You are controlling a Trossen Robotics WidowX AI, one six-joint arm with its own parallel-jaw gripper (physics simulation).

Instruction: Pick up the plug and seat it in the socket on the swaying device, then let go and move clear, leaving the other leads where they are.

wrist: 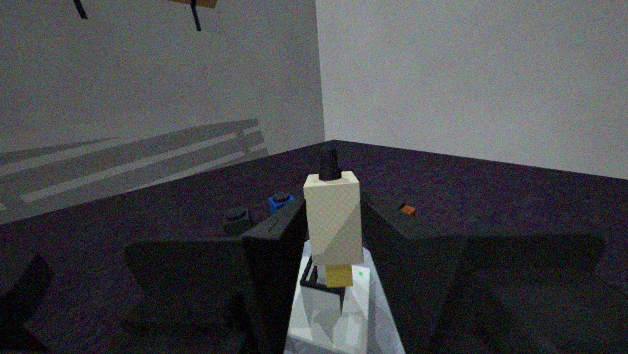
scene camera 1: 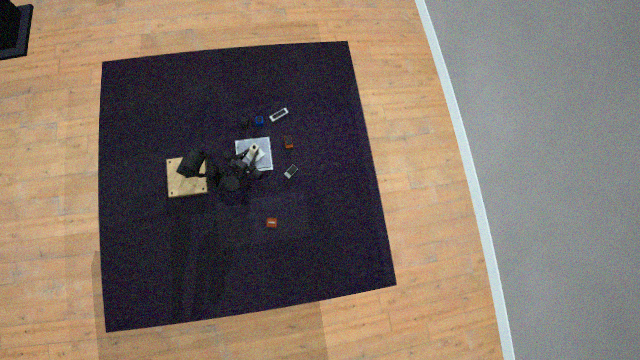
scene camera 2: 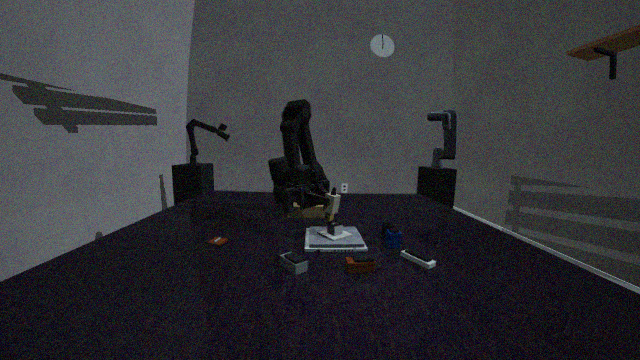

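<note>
The cream plug (scene camera 1: 254,148) (scene camera 2: 333,202) (wrist: 334,225) has a black stub on top and a yellow tip below. My gripper (scene camera 1: 253,152) (scene camera 2: 329,201) (wrist: 332,198) is shut on it. The plug leans slightly in the scene camera 2 view. The small grey socket (scene camera 2: 335,230) (wrist: 320,298) has a black rim and stands on a white plate on the pale device (scene camera 1: 266,145) (scene camera 2: 336,248) (wrist: 382,320). The yellow tip is over the socket's rim area in the wrist view and close above it in the scene camera 2 view. Whether they touch is unclear.
Around the device stand a blue block (scene camera 1: 259,120) (scene camera 2: 393,239) (wrist: 280,202), a black block (wrist: 237,220), a white bar (scene camera 1: 278,114) (scene camera 2: 418,259), an orange block (scene camera 1: 288,142) (scene camera 2: 360,265) and a grey block (scene camera 1: 291,171) (scene camera 2: 293,263). A flat orange piece (scene camera 1: 271,222) (scene camera 2: 218,241) lies farther off.
</note>
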